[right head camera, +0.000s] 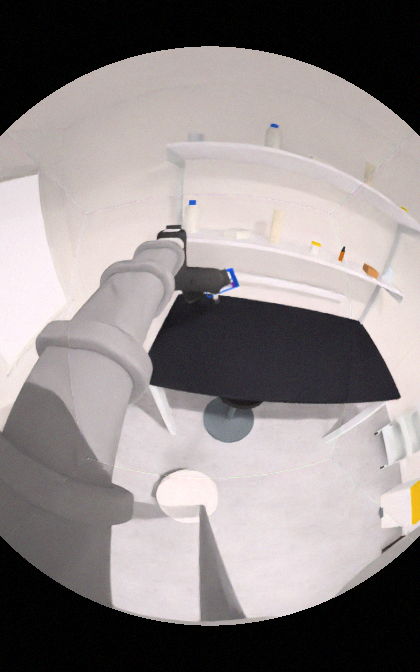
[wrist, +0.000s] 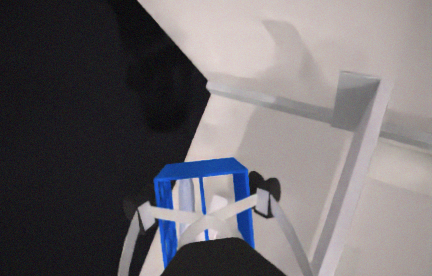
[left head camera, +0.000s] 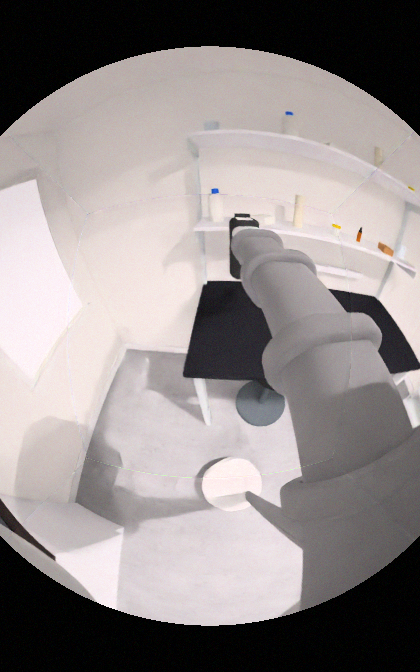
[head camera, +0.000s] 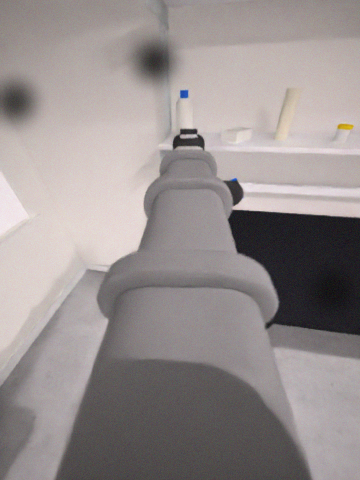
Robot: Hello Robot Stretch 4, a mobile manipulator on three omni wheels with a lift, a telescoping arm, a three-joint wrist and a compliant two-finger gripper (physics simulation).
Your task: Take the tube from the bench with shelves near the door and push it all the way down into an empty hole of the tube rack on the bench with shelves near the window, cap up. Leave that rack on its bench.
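Places are measured from the robot's base along level axes (x down, y back, z left), in metres.
Pixels of known places: gripper, fingertip midpoint: [wrist: 202,192].
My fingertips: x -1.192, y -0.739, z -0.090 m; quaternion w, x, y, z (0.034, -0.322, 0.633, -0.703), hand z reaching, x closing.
Note:
For each thing: its top centre in the pictures, then the offset to it from my fingertips. "*": a spot on its surface instead. Level surfaces: height alone.
- blue tube rack at a spot on its surface: [wrist: 204,169] * dx -0.007, dy +0.029, dz +0.026 m
- black bench at its surface level: dx +0.306 m
- blue-capped bottle at a spot on its surface: [head camera: 184,112] * dx -0.254, dy -0.309, dz +0.111 m
- cream cylinder at a spot on its surface: [head camera: 287,115] * dx -0.242, dy -0.262, dz -0.307 m
- yellow-capped jar at a spot on its surface: [head camera: 343,134] * dx -0.181, dy -0.213, dz -0.529 m
My gripper [wrist: 202,192] is shut on a blue tube rack [wrist: 204,169] [right head camera: 234,278], with one fingertip at each side of the rack. A pale tube [wrist: 186,196] shows inside the rack's left part, behind the finger strips; its cap cannot be made out. The rack is in the air by the back wall, high over the black bench [right head camera: 280,345] [left head camera: 225,330] [wrist: 60,160]. A small blue bit of the rack [head camera: 234,180] shows past the wrist in the head view. The arm hides part of the bench. Which bench this is cannot be told.
Shelves [right head camera: 295,256] [left head camera: 300,232] [head camera: 280,145] above the bench hold a blue-capped bottle [head camera: 184,112], a cream cylinder [head camera: 287,115] and a yellow-capped jar [head camera: 343,134]. A stool [right head camera: 229,422] stands under the bench. A round white object [right head camera: 187,492] is on the floor.

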